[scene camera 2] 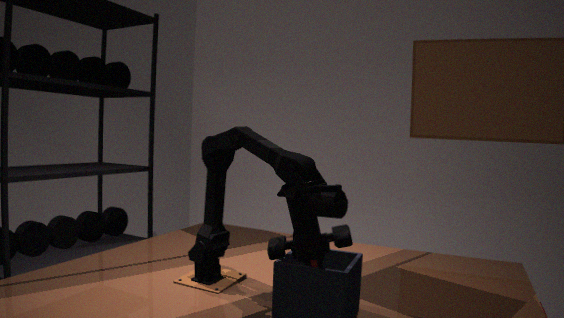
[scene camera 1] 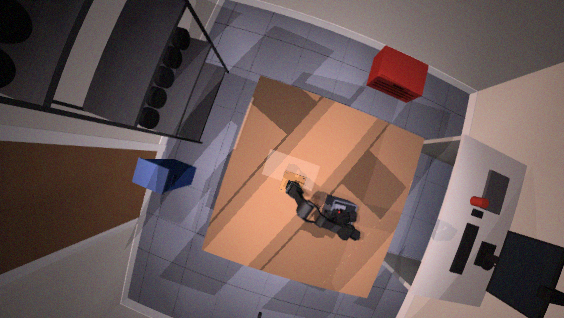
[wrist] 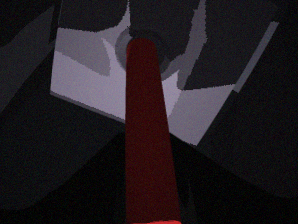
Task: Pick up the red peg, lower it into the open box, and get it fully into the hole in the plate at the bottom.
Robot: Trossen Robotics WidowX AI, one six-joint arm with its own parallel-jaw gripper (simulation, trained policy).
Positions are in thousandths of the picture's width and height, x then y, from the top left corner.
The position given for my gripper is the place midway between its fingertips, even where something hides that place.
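My gripper (scene camera 2: 561,863), (wrist: 482,636). Dark blue box (wrist: 180,618). Grey plate (wrist: 676,257); scene camera 2 misses it, hidden by the dark blue box.
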